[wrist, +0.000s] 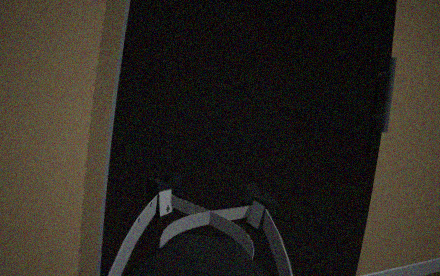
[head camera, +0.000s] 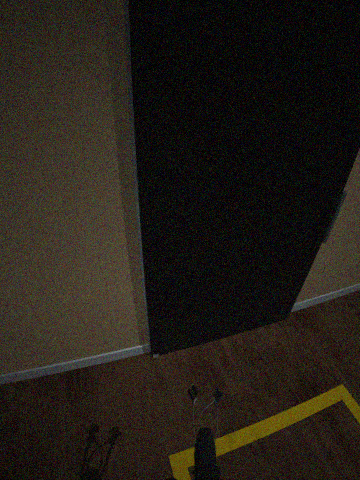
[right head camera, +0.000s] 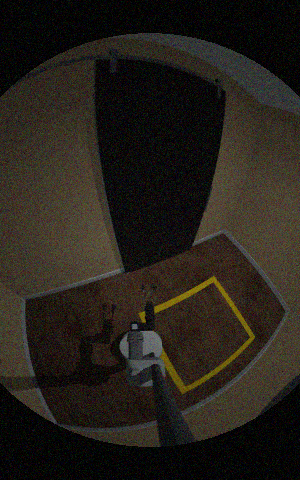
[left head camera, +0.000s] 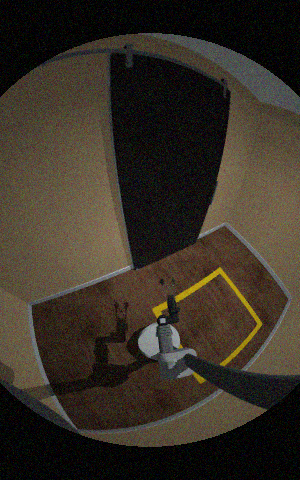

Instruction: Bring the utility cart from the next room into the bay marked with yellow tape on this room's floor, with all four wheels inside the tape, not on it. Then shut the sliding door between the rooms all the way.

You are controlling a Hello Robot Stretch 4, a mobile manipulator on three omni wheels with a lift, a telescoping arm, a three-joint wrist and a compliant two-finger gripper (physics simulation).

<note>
In view: the gripper [head camera: 205, 386], a sliding door [head camera: 239, 120] and a tan wall [right head camera: 256, 226].
The sliding door is seen too in the wrist view [wrist: 296, 104], in the right head camera view [right head camera: 159, 128] and in the left head camera view [left head camera: 169, 122]. The gripper shows as well in the wrist view [wrist: 212, 193]. The tan wall shows as well in the left head camera view [left head camera: 257, 218].
</note>
